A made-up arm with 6 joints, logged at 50 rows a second.
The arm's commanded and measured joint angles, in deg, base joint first. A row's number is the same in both.
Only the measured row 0 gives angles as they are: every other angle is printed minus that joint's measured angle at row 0.
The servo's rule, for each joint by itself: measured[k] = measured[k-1] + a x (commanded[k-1-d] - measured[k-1]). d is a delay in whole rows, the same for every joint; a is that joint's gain. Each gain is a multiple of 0.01, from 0.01 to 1. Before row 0 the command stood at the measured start. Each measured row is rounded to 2 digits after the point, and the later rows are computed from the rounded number. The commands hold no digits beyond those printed.
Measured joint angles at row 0: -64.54, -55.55, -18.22, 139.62, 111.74, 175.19
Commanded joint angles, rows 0 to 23: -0.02, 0.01, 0.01, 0.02, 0.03, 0.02; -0.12, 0.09, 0.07, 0.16, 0.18, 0.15; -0.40, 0.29, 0.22, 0.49, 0.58, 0.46; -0.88, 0.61, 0.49, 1.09, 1.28, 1.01; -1.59, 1.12, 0.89, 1.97, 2.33, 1.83; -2.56, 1.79, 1.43, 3.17, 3.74, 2.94; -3.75, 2.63, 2.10, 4.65, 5.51, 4.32; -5.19, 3.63, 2.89, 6.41, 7.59, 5.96; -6.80, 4.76, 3.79, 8.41, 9.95, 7.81; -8.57, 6.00, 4.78, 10.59, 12.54, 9.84; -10.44, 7.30, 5.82, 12.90, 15.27, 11.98; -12.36, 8.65, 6.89, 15.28, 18.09, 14.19; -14.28, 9.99, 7.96, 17.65, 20.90, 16.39; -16.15, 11.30, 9.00, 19.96, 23.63, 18.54; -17.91, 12.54, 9.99, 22.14, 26.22, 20.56; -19.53, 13.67, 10.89, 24.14, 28.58, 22.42; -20.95, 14.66, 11.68, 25.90, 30.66, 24.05; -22.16, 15.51, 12.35, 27.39, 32.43, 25.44; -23.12, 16.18, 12.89, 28.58, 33.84, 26.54; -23.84, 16.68, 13.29, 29.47, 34.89, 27.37; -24.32, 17.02, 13.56, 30.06, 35.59, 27.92; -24.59, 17.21, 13.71, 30.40, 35.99, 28.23; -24.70, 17.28, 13.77, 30.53, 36.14, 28.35; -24.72, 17.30, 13.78, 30.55, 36.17, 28.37
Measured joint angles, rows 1 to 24: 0.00, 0.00, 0.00, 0.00, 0.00, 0.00; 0.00, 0.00, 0.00, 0.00, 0.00, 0.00; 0.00, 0.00, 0.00, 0.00, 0.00, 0.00; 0.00, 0.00, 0.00, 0.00, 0.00, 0.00; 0.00, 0.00, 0.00, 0.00, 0.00, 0.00; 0.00, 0.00, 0.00, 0.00, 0.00, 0.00; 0.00, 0.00, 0.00, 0.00, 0.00, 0.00; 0.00, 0.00, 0.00, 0.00, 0.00, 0.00; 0.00, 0.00, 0.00, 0.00, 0.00, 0.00; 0.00, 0.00, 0.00, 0.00, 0.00, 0.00; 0.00, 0.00, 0.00, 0.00, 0.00, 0.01; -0.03, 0.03, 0.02, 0.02, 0.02, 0.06; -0.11, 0.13, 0.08, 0.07, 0.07, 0.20; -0.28, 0.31, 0.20, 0.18, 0.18, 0.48; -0.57, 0.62, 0.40, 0.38, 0.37, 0.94; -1.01, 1.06, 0.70, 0.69, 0.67, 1.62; -1.61, 1.66, 1.11, 1.13, 1.11, 2.54; -2.40, 2.41, 1.63, 1.71, 1.69, 3.70; -3.37, 3.30, 2.26, 2.45, 2.43, 5.10; -4.51, 4.33, 2.99, 3.35, 3.34, 6.71; -5.81, 5.46, 3.81, 4.40, 4.41, 8.50; -7.25, 6.67, 4.70, 5.60, 5.64, 10.43; -8.80, 7.93, 5.65, 6.93, 7.01, 12.46; -10.42, 9.21, 6.62, 8.36, 8.51, 14.53
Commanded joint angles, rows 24 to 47: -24.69, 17.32, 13.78, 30.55, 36.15, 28.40; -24.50, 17.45, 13.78, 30.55, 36.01, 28.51; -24.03, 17.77, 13.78, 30.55, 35.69, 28.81; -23.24, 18.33, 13.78, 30.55, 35.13, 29.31; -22.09, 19.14, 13.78, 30.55, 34.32, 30.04; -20.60, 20.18, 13.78, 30.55, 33.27, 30.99; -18.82, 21.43, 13.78, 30.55, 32.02, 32.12; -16.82, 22.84, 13.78, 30.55, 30.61, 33.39; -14.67, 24.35, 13.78, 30.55, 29.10, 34.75; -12.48, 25.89, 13.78, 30.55, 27.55, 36.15; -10.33, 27.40, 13.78, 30.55, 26.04, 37.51; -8.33, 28.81, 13.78, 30.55, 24.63, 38.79; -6.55, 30.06, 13.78, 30.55, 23.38, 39.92; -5.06, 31.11, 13.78, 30.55, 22.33, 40.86; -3.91, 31.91, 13.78, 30.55, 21.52, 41.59; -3.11, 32.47, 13.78, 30.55, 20.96, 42.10; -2.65, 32.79, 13.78, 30.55, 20.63, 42.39; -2.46, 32.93, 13.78, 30.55, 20.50, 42.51; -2.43, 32.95, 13.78, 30.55, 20.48, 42.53; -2.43, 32.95, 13.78, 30.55, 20.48, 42.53; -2.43, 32.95, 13.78, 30.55, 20.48, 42.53; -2.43, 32.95, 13.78, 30.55, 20.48, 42.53; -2.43, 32.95, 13.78, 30.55, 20.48, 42.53; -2.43, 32.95, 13.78, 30.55, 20.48, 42.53
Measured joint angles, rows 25 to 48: -12.07, 10.48, 7.60, 9.88, 10.10, 16.58; -13.71, 11.69, 8.55, 11.45, 11.76, 18.57; -15.30, 12.82, 9.46, 13.04, 13.46, 20.43; -16.81, 13.84, 10.30, 14.62, 15.17, 22.13; -18.20, 14.73, 11.05, 16.16, 16.85, 23.63; -19.44, 15.47, 11.70, 17.62, 18.47, 24.90; -20.51, 16.06, 12.24, 18.99, 20.01, 25.93; -21.41, 16.50, 12.67, 20.25, 21.45, 26.71; -22.13, 16.80, 12.99, 21.38, 22.77, 27.27; -22.70, 16.99, 13.22, 22.39, 23.98, 27.64; -23.14, 17.12, 13.38, 23.29, 25.08, 27.90; -23.44, 17.25, 13.50, 24.09, 26.06, 28.11; -23.57, 17.45, 13.58, 24.80, 26.93, 28.35; -23.50, 17.78, 13.64, 25.43, 27.67, 28.68; -23.19, 18.30, 13.68, 25.99, 28.27, 29.14; -22.62, 19.01, 13.71, 26.49, 28.72, 29.77; -21.78, 19.93, 13.73, 26.94, 29.02, 30.57; -20.69, 21.04, 13.74, 27.34, 29.16, 31.53; -19.37, 22.30, 13.75, 27.69, 29.15, 32.62; -17.85, 23.66, 13.76, 28.00, 29.01, 33.82; -16.20, 25.08, 13.77, 28.28, 28.74, 35.07; -14.47, 26.50, 13.77, 28.53, 28.37, 36.33; -12.73, 27.85, 13.77, 28.75, 27.92, 37.55; -11.04, 29.09, 13.77, 28.95, 27.42, 38.68
